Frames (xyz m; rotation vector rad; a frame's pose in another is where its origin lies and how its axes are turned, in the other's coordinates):
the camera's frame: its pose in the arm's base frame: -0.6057 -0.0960 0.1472 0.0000 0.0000 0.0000
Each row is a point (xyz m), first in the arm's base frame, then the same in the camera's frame.
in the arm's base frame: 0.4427 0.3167 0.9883
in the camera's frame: 1.0484 0.4127 0.8411
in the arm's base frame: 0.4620 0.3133 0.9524
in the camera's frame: 1.0677 0.4093 0.8052
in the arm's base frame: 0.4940 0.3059 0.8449
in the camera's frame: 1.0997 0.4019 0.6977
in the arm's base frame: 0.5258 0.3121 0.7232
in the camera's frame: 1.1315 0.4081 0.5760
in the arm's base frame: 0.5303 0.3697 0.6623
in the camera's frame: 1.1360 0.4657 0.5151
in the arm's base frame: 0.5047 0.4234 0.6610
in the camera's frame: 1.1104 0.5194 0.5138
